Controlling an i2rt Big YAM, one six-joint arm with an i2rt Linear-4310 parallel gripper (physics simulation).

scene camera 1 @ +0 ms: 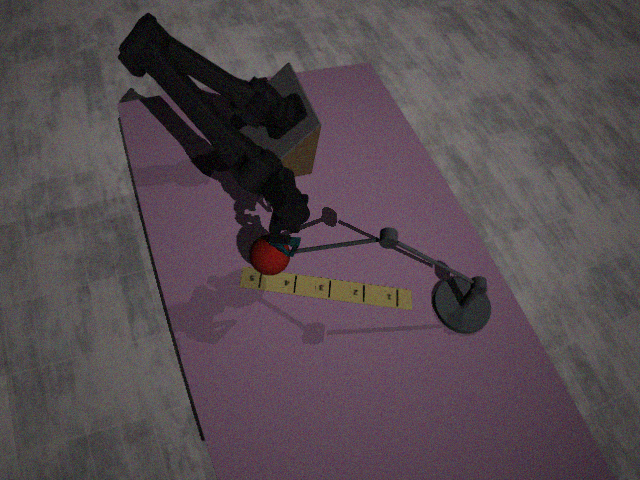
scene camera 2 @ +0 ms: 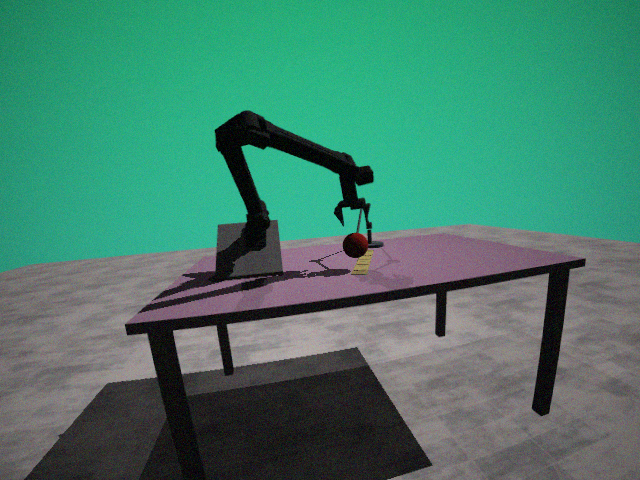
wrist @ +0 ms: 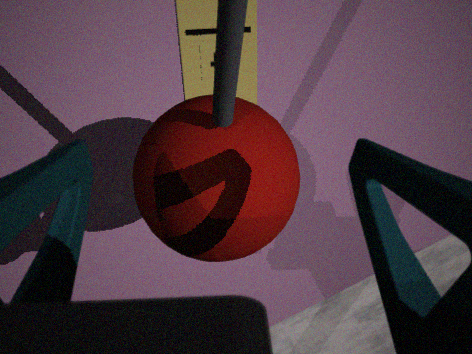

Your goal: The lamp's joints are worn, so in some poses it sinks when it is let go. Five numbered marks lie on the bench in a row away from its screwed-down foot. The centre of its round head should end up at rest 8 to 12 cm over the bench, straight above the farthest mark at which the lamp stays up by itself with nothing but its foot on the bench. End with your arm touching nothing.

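Frame: origin at the arm's base, x ahead, y left, z up, level; metres.
Where they show: gripper, fingertip midpoint: (scene camera 1: 293, 239) (scene camera 2: 355, 224) (wrist: 225, 153); arm's base, origin of the base link: (scene camera 1: 287, 117) (scene camera 2: 256, 235).
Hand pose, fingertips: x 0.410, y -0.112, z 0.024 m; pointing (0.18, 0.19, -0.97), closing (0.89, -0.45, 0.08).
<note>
Each offset is from my fingertips to the centre of the thing. "*": to the spot under its first point. Level surfaces: height alone.
The lamp's round red head @[* dz -0.035, dx +0.010, dy -0.059 m] (scene camera 1: 269, 256) (scene camera 2: 355, 244) (wrist: 215, 185) is up off the bench near the strip's mark 5 end; its exact height and mark are unclear. A thin grey rod @[* dz +0.019, dx +0.049, dy +0.086 m] (scene camera 1: 336, 245) (wrist: 230, 65) runs from it to the elbow joint @[* dz +0.099, dx +0.101, dy +0.175 m] (scene camera 1: 388, 237). The round grey foot @[* dz -0.160, dx +0.246, dy +0.419 m] (scene camera 1: 467, 317) (scene camera 2: 382, 243) stands beyond mark 1. The yellow numbered strip @[dz -0.174, dx +0.062, dy +0.092 m] (scene camera 1: 310, 287) (scene camera 2: 362, 262) (wrist: 247, 75) lies on the bench; the head hides its far end in the wrist view. My gripper (scene camera 1: 285, 246) (scene camera 2: 356, 225) (wrist: 225, 153) is open above the head, fingers either side, holding nothing.
The pink bench @[dz -0.176 m] (scene camera 1: 361, 392) (scene camera 2: 465, 263) has a dark edge beyond mark 5. My arm rises from a grey-topped mount (scene camera 1: 302, 155) (scene camera 2: 275, 260) and reaches over the bench. Shadows of arm and lamp fall on both sides of the strip.
</note>
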